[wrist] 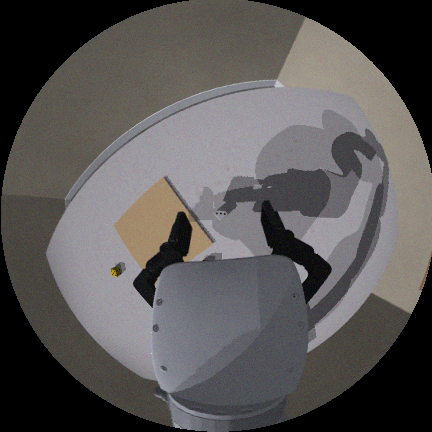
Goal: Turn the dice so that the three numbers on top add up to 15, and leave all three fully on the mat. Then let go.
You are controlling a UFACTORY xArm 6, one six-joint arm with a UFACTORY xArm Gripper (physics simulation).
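Places are measured from the arm's base along level axes (x ahead, y left, z up), in millimetres.
Pixels of known places: gripper, between the fingertips: (223, 214).
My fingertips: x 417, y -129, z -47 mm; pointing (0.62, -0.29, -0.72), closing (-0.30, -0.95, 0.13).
For each thing: its top centre in the pictures, then the offset to it from my fingertips. Level surfaces: height alone.
- tan square mat, centre of its top: (155, 234) dx +16, dy +116, dz -56 mm
- white die, centre of its top: (220, 213) dx +2, dy +1, dz -44 mm
- yellow die, centre of its top: (112, 272) dx -16, dy +247, dz -44 mm
- light table, height of its surface: dz -60 mm
A tan square mat (150, 215) lies left of centre in the wrist view, partly behind the left finger. A white die (220, 214) with dark pips is on the table just off the mat's right edge; its top number is too small to read. A yellow die (116, 271) with dark pips is on the table off the mat's lower left side; its top number is unclear. The red die does not show; a small shadow lies at the front edge of the gripper body. My gripper (223, 214) is open and empty, above the table, with the white die appearing between its fingertips.
The light table (90, 310) has a raised pale rim (150, 118) along its far side. Large shadows of the arm fall across the right half of the table and near the white die. The gripper body covers the lower middle of the view.
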